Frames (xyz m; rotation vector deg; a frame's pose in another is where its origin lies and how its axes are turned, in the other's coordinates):
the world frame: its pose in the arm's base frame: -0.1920 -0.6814 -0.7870 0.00 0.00 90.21
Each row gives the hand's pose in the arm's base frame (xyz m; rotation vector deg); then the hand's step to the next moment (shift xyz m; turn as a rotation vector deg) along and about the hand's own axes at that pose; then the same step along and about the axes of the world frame.
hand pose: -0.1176 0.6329 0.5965 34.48 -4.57 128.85
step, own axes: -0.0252 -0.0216 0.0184 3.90 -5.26 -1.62
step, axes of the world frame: -0.0071 -0.0372 0.0022 6.67 -0.90 -0.39
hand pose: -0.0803 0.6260 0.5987 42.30 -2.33 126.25
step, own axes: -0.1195 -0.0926 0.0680 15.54 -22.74 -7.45
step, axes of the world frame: -0.0364 -0.1598 -0.0246 28.06 -4.37 -2.73
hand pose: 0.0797 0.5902 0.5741 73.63 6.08 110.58
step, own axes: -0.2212 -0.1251 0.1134 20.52 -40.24 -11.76
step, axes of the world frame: -0.0985 -0.1988 -0.1680 44.63 -10.01 -9.32
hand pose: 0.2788 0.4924 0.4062 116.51 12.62 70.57
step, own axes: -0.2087 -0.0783 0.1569 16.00 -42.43 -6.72
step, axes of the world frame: -0.1248 -0.0360 -0.2396 41.45 -12.25 -15.28
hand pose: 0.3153 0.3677 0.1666 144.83 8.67 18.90
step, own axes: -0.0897 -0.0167 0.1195 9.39 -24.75 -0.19
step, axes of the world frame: -0.0660 0.0553 -0.1233 22.19 -8.19 -11.89
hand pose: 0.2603 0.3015 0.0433 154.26 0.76 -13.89
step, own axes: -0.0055 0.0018 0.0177 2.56 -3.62 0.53
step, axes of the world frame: -0.0089 0.0083 -0.0140 2.97 -2.27 -2.44
